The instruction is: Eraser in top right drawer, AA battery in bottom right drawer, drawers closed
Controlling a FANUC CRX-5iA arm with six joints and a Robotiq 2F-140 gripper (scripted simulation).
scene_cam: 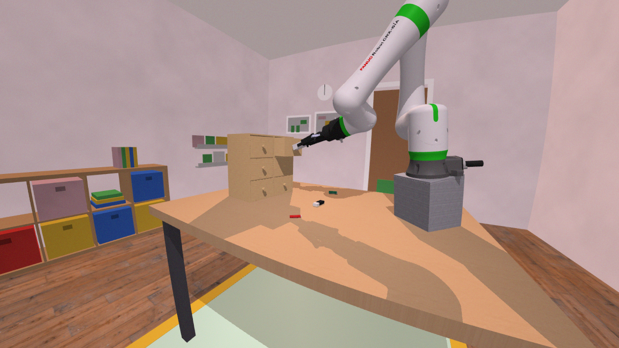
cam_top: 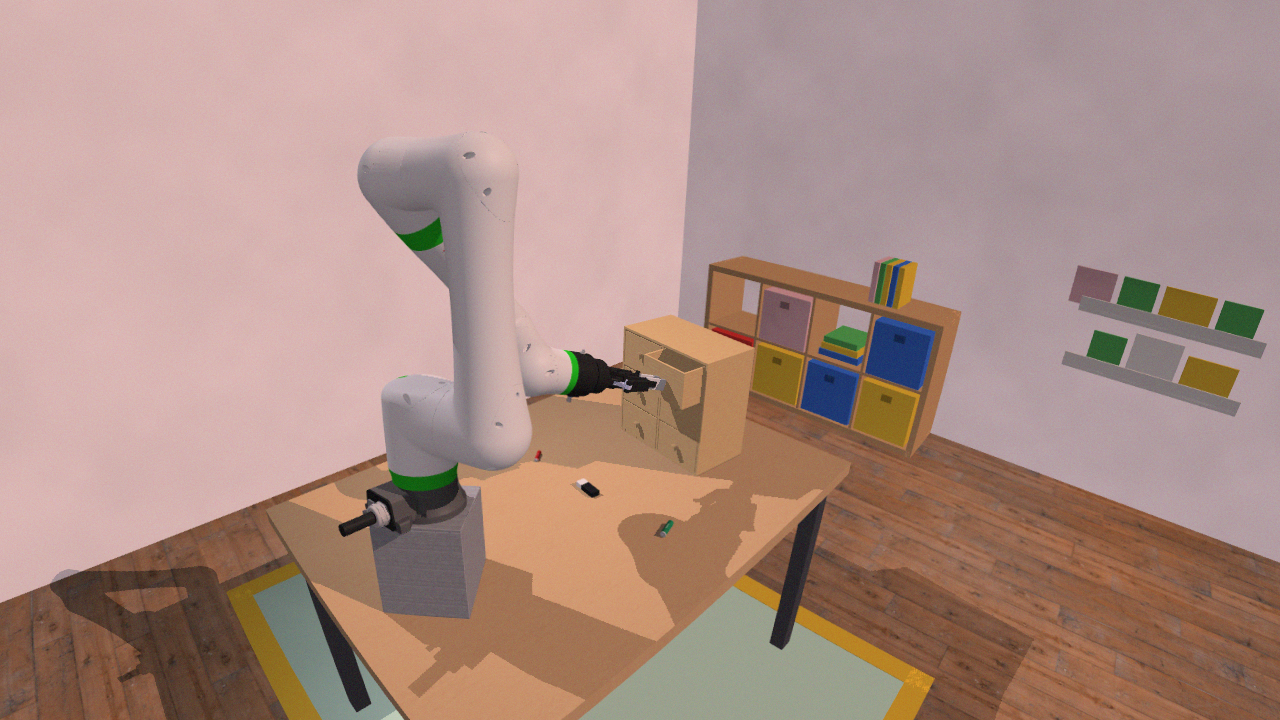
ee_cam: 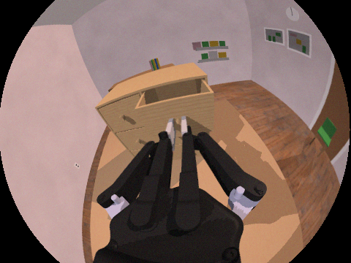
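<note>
Now: the eraser 140 mm behind my hand, 90 mm to the left of it and 260 mm below it. Round my hand: green AA battery (150 mm behind, 160 mm to the right, 260 mm below); then red object (110 mm behind, 280 mm to the left, 260 mm below).
</note>
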